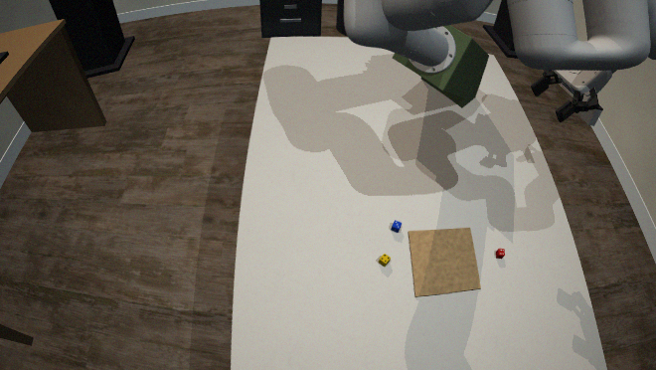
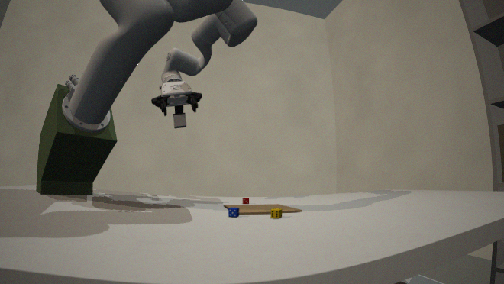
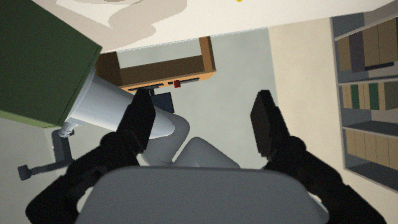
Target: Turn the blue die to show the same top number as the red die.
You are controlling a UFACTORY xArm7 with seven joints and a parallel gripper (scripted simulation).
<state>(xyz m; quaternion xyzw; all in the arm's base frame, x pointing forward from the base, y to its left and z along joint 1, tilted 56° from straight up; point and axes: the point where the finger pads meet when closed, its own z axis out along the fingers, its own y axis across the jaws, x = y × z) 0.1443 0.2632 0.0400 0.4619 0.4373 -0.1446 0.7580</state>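
My hand is 14 cm short of the yellow die, 34 cm to the left of it and 26 cm above it. From my hand the other things lie so: mat: 17 cm ahead, 22 cm to the right, 27 cm below; then blue die: 8 cm ahead, 31 cm to the right, 26 cm below; then red die: 18 cm ahead, 9 cm to the right, 26 cm below.
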